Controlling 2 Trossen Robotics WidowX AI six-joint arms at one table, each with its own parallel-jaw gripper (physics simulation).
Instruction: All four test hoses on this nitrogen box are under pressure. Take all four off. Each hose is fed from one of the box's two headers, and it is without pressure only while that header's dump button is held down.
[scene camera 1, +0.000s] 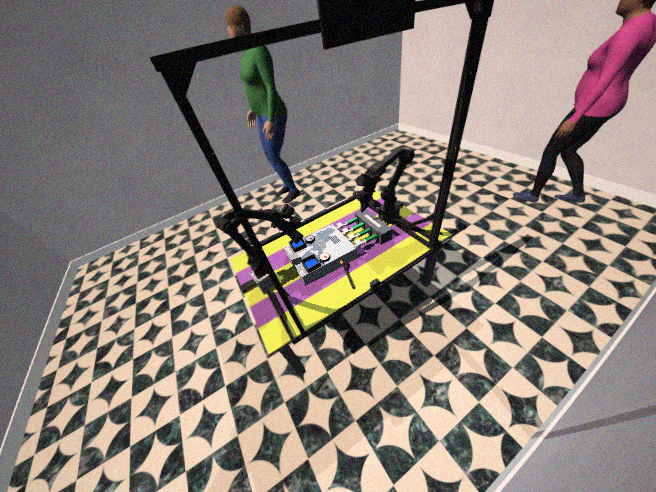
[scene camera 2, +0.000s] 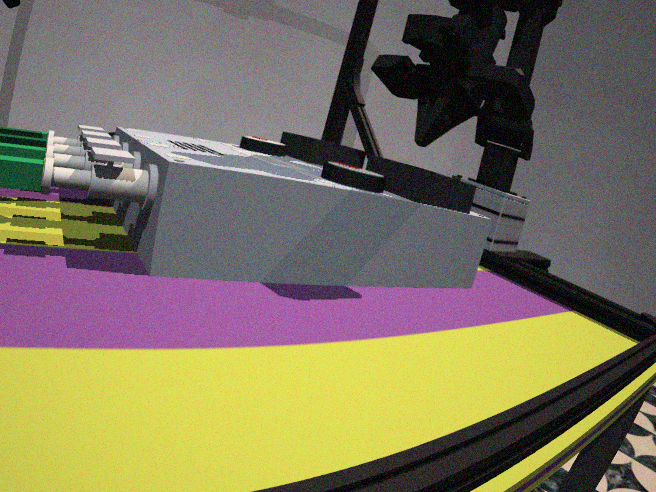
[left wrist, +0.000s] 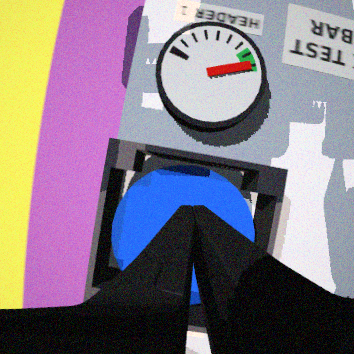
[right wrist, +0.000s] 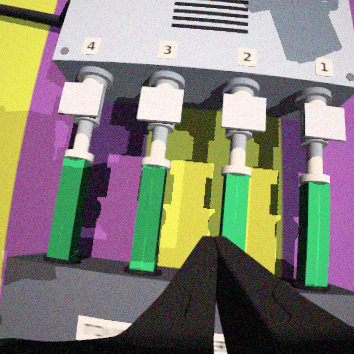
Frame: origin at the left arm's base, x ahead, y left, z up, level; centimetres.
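Seen in the pictures: left gripper, between the fingertips: (scene camera 2: 419, 144) (left wrist: 190, 216); right gripper, between the fingertips: (scene camera 1: 361, 212) (scene camera 2: 14, 6) (right wrist: 211, 246); left arm's base, origin of its link: (scene camera 1: 261, 272) (scene camera 2: 492, 188); right arm's base, origin of its link: (scene camera 1: 388, 207).
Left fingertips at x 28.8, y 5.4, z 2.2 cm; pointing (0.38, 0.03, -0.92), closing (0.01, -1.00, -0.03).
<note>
Offsets run from my left fingertips to a thing's middle. "*": to the spot under its first point.
The grey nitrogen box (scene camera 1: 347, 248) (scene camera 2: 312, 233) (right wrist: 125, 35) has two blue dump buttons. My left gripper (scene camera 2: 422, 142) (left wrist: 190, 216) is shut and empty, above the HEADER 1 dump button {dx -1.6, dy +0.2, dz -4.9 cm} (scene camera 1: 297, 244) (left wrist: 150, 205). The HEADER 1 gauge {* dx +5.3, dy -0.6, dz -3.9 cm} (left wrist: 200, 100) has its red needle in the green band. The other dump button {dx -4.4, dy -18.6, dz -4.9 cm} (scene camera 1: 311, 262) is uncovered. Hose 4 {* dx +35.2, dy -25.3, dz -6.9 cm} (right wrist: 68, 210), hose 3 {* dx +35.5, dy -18.6, dz -6.9 cm} (right wrist: 148, 210), hose 2 {* dx +35.4, dy -11.5, dz -6.9 cm} (right wrist: 235, 205) and hose 1 {* dx +37.5, dy -4.9, dz -6.9 cm} (right wrist: 316, 225) are green, each joined to its numbered port by a white-tabbed coupling. My right gripper (right wrist: 211, 246) is shut and empty, above and beside hose 2, whose lower end it hides.
A dark grey holder {* dx +42.2, dy -30.3, dz -6.8 cm} (scene camera 1: 385, 234) (right wrist: 40, 295) stands at the hoses' far ends. The second gauge {* dx +3.5, dy -20.7, dz -3.8 cm} (scene camera 1: 324, 257) stands by the uncovered button, its reading too small to tell. A dark line {* dx +8.4, dy -34.3, dz -12.2 cm} (scene camera 1: 348, 275) leaves the box's side. A black frame (scene camera 1: 207, 153) surrounds the table.
</note>
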